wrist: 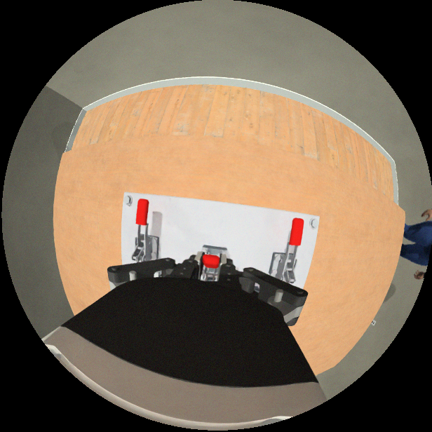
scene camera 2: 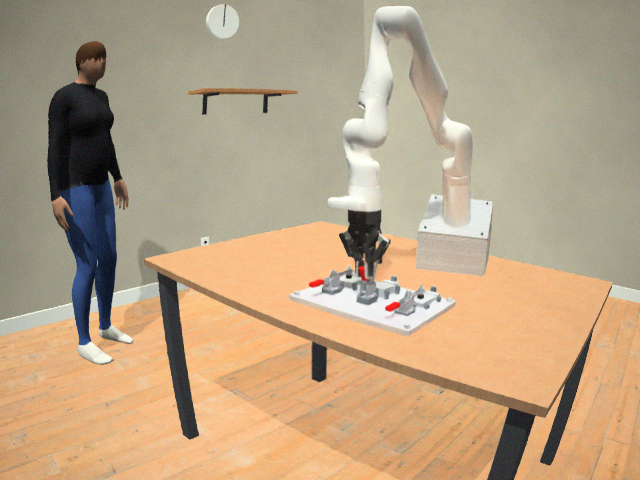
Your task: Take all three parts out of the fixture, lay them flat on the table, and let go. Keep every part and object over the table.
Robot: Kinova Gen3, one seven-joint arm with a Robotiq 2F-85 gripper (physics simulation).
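Frame: origin at the arm's base, x right, y ahead, z up, level; millimetres.
Seen in the pictures: gripper, between the fingertips: (scene camera 2: 364, 277); arm's base, origin of its link: (scene camera 2: 457, 219).
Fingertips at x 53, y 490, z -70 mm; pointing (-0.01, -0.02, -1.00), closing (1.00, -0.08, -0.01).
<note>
Offsets run from my fingertips to a thing's top centre. "*": to the spot under its first point. Level surfaces: height alone.
The fixture @(* dx +10, dy +59, dz -66 mm) (scene camera 2: 345, 310) (wrist: 200, 212) is a white plate with three grey toggle clamps. My gripper (scene camera 2: 363, 273) (wrist: 211, 260) is shut on the middle clamp's red handle @(dx +0, dy +1, dz +24 mm) (scene camera 2: 362, 271) (wrist: 211, 261), which stands up, seen nearly end-on in the wrist view. The left clamp's red handle @(* dx +108, dy +37, dz -27 mm) (scene camera 2: 316, 283) (wrist: 296, 231) and the right clamp's red handle @(* dx -110, dy +60, dz -30 mm) (scene camera 2: 392, 306) (wrist: 142, 212) lie low toward the plate's near edge, sides as in the scene view. Light grey parts show behind the clamps: left part @(dx +100, dy -106, dz -46 mm) (scene camera 2: 352, 280), middle part @(dx -9, dy -90, dz -40 mm) (scene camera 2: 385, 287), right part @(dx -119, dy -89, dz -50 mm) (scene camera 2: 426, 299). Black clamp tips are over the outer two. My gripper hides the parts in the wrist view.
The plate lies on the wooden table @(dz -82 mm) (scene camera 2: 248, 279) (wrist: 200, 165). The robot's base block (scene camera 2: 450, 252) stands at the table's back right. Small grey posts @(* dx -15, dy -120, dz -39 mm) (scene camera 2: 393, 279) rise from the plate around the parts. A person (scene camera 2: 85, 134) stands beyond the table's left side.
</note>
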